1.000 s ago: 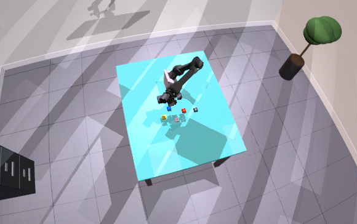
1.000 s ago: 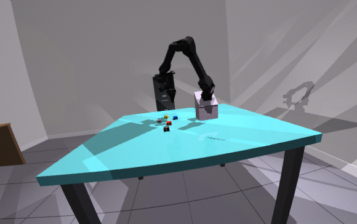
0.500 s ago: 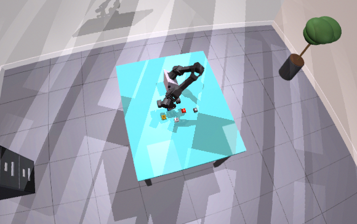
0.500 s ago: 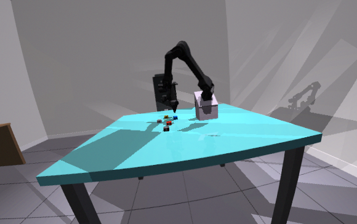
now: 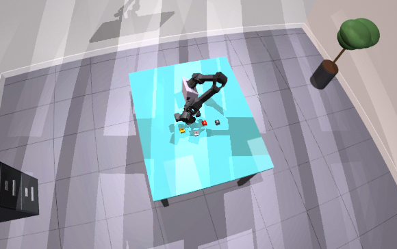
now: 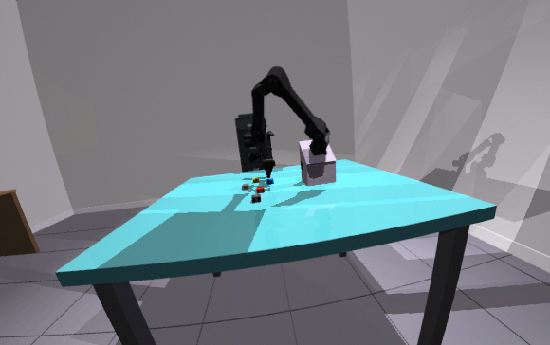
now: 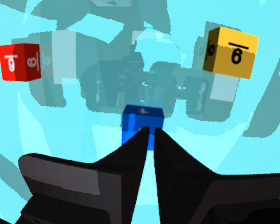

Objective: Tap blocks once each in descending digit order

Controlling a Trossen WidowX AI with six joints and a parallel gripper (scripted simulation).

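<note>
My gripper tip is now 10 mm past the blue block, 10 mm to the right of it and 20 mm above it. Also, from my gripper tip: white block: 120 mm ahead, 40 mm to the left, 20 mm below; red block: 50 mm ahead, 120 mm to the left, 20 mm below; yellow block: 60 mm ahead, 60 mm to the right, 20 mm below.
</note>
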